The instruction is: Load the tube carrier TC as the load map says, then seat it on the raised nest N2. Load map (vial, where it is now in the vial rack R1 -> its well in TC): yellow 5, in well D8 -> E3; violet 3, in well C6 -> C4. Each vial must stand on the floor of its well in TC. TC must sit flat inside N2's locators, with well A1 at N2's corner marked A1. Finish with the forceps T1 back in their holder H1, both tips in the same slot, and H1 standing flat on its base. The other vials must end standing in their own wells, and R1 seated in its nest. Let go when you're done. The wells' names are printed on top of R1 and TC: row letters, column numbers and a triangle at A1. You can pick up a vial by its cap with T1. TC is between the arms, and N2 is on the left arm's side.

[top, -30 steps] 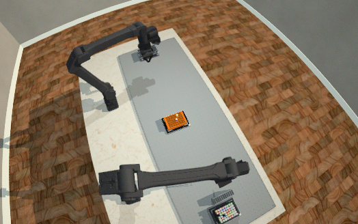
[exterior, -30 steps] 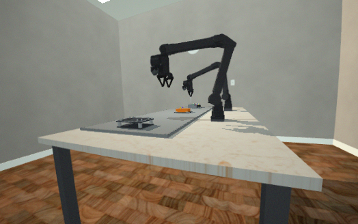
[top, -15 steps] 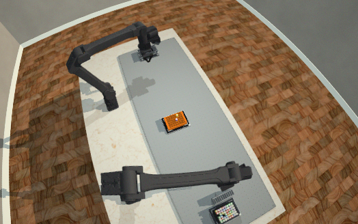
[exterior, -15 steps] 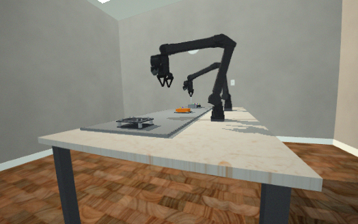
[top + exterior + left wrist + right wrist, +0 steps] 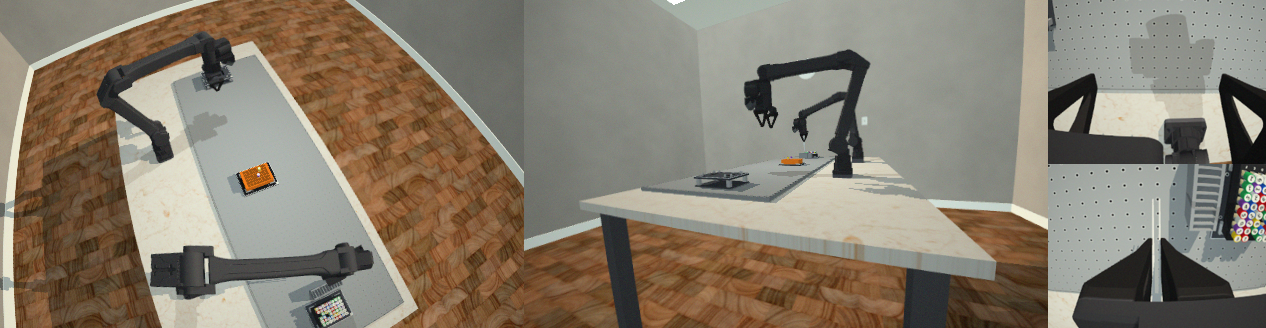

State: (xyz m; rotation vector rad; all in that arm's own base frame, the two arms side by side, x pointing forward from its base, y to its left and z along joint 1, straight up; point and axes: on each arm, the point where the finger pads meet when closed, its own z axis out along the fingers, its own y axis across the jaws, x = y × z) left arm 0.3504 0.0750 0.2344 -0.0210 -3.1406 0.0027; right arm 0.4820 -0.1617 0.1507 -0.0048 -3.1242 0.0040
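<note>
Right now the slotted grey holder is 10 mm ahead of my right hand, 70 mm to the right of it and 150 mm below it.
</note>
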